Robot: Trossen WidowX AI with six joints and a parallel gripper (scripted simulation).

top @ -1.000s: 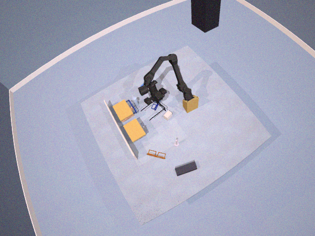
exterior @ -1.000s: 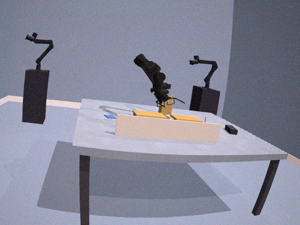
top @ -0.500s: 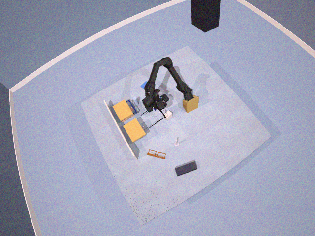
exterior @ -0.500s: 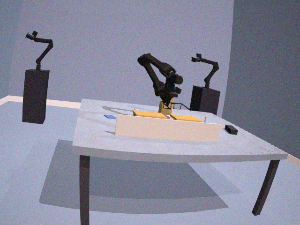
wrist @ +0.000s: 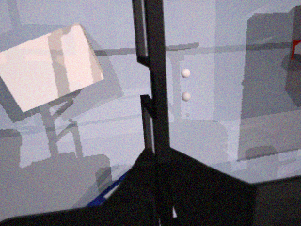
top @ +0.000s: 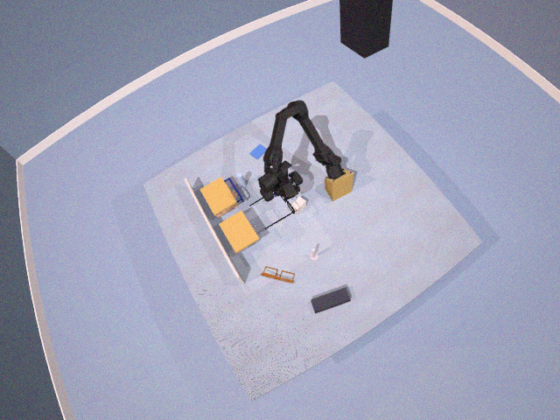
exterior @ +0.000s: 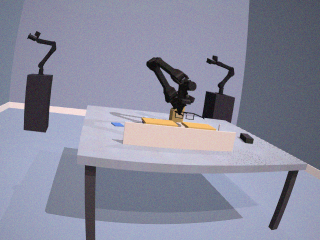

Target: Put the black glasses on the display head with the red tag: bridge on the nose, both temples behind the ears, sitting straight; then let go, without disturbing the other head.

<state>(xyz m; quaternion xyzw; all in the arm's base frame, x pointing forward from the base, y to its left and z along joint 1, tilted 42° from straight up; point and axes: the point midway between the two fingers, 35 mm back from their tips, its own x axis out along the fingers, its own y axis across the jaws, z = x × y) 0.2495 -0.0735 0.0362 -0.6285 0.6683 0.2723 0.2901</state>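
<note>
Right now the white cube is 9 cm below my gripper tip, 5 cm behind it and 4 cm to the left of it. The rest, counted from my gripper tip: blue card (36 cm to the right, 11 cm below, 8 cm behind); beige board (34 cm ahead, 10 cm to the right, 6 cm below); display head (21 cm ahead, 20 cm to the right, 6 cm below).
</note>
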